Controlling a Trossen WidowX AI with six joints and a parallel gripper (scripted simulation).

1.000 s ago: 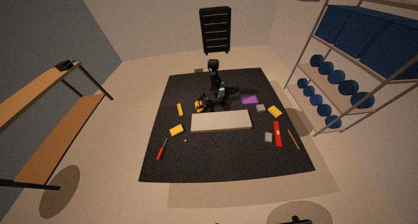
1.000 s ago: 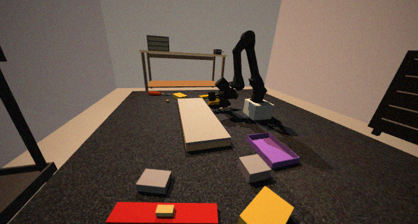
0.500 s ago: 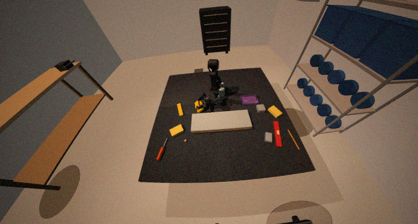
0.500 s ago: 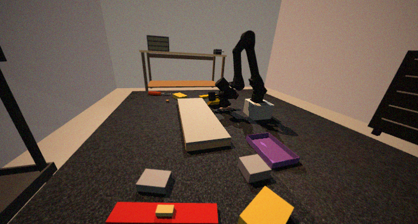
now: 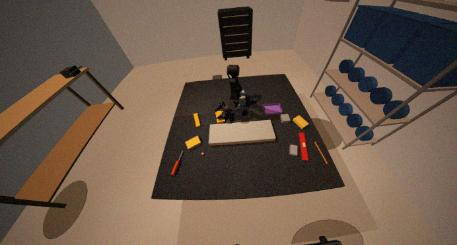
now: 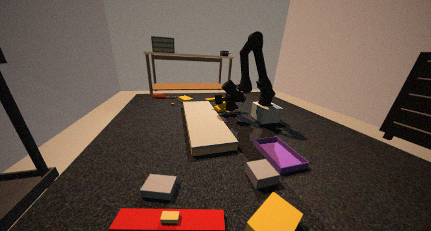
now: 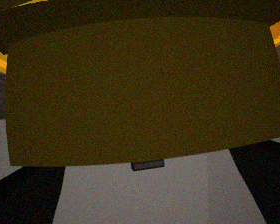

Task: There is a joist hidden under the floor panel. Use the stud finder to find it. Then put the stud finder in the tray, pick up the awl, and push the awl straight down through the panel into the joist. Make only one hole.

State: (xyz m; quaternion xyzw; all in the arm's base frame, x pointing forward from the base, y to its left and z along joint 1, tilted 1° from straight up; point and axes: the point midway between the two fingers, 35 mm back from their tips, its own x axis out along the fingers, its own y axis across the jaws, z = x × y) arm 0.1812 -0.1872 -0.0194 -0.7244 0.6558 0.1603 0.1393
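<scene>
Right now my gripper tip is 3 cm to the right of the stud finder, 2 cm above it and 1 cm short of it. Round my gripper tip: purple tray 53 cm to the left, 5 cm below, 2 cm behind; then awl 10 cm to the left, 5 cm below; then square indicator window 3 cm to the left, 3 cm ahead.
</scene>
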